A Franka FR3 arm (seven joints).
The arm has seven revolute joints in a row. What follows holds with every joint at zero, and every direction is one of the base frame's.
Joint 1 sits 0.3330 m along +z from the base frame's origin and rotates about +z.
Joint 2 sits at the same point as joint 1 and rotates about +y.
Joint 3 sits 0.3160 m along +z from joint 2 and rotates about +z.
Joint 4 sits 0.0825 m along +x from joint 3 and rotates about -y.
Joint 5 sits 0.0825 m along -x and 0.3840 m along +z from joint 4 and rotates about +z.
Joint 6 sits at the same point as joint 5 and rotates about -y.
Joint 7 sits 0.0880 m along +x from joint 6 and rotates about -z.
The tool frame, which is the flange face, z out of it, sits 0.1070 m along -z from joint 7; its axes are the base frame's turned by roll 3.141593, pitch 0.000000 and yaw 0.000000 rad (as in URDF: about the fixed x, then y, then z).
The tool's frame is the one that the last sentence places.
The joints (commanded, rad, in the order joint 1, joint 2, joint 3, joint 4, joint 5, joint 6, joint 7), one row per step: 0.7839 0.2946 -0.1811 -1.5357 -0.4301 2.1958 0.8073; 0.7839 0.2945 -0.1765 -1.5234 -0.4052 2.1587 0.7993; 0.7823 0.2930 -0.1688 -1.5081 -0.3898 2.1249 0.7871; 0.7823 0.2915 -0.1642 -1.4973 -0.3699 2.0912 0.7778; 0.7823 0.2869 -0.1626 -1.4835 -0.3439 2.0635 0.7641; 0.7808 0.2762 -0.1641 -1.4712 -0.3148 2.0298 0.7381; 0.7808 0.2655 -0.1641 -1.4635 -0.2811 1.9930 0.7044; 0.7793 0.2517 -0.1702 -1.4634 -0.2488 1.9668 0.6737; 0.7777 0.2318 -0.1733 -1.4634 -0.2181 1.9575 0.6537; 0.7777 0.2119 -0.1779 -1.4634 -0.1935 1.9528 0.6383; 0.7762 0.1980 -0.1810 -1.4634 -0.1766 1.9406 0.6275; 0.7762 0.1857 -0.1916 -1.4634 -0.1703 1.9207 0.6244; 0.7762 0.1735 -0.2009 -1.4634 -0.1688 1.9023 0.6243; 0.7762 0.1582 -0.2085 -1.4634 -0.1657 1.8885 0.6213; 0.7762 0.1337 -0.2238 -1.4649 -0.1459 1.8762 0.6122
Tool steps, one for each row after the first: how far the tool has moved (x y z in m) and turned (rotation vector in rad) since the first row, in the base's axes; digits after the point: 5 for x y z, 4 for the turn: -0.00222 0.00051 0.00187 0.0018 0.0302 -0.0106; -0.00482 0.00174 0.00658 -0.0007 0.0511 -0.0114; -0.00755 0.00223 0.00901 -0.0011 0.0776 -0.0164; -0.00982 0.00176 0.01561 0.0085 0.0992 -0.0177; -0.01204 -0.00236 0.02486 0.0147 0.1246 -0.0140; -0.01612 -0.00510 0.03123 0.0174 0.1601 -0.0007; -0.01817 -0.01159 0.03708 0.0247 0.1896 0.0080; -0.02158 -0.01646 0.04854 0.0499 0.2006 0.0178; -0.02484 -0.02127 0.06055 0.0745 0.2036 0.0263; -0.02715 -0.02604 0.06789 0.0870 0.2124 0.0286; -0.02743 -0.03447 0.07360 0.0887 0.2212 0.0162; -0.02797 -0.04246 0.07939 0.0886 0.2265 0.0029; -0.02959 -0.04991 0.08747 0.0935 0.2274 -0.0042; -0.03159 -0.06205 0.10037 0.1165 0.2300 -0.0114
